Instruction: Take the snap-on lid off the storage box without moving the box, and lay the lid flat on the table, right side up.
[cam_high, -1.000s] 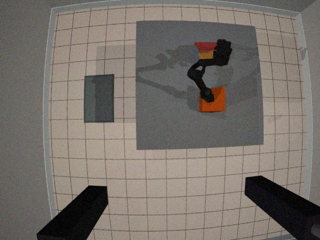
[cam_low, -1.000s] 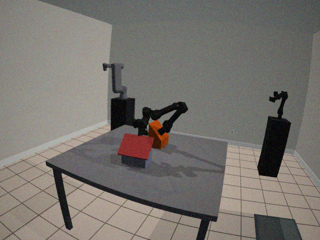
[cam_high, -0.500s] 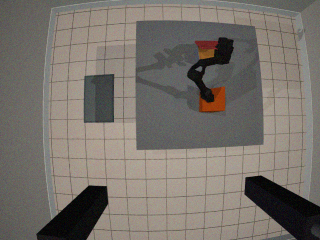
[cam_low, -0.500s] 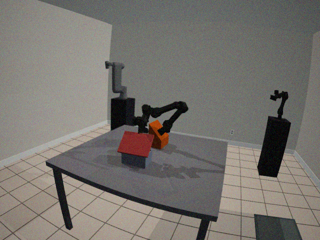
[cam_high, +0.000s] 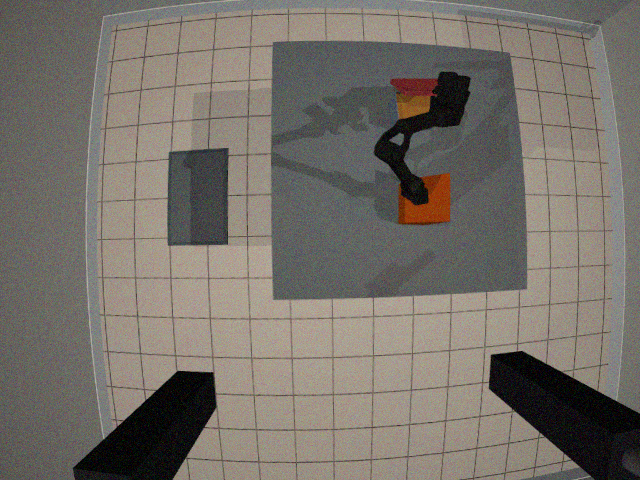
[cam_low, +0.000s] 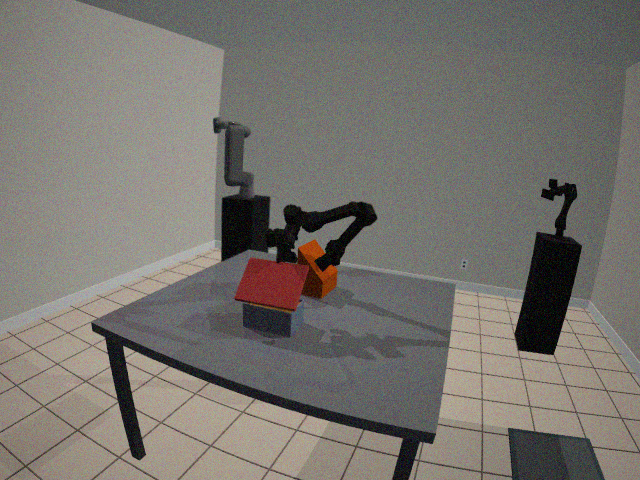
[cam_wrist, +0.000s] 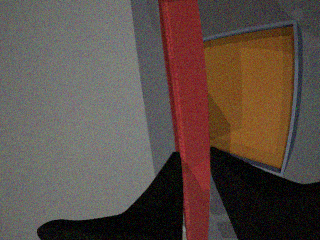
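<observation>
Right now the red lid is 7 cm ahead of my gripper tip, 1 cm to the left of it and 5 cm below it. The rest, counted from my gripper tip: grey-blue storage box (3 cm ahead, 19 cm below).
</observation>
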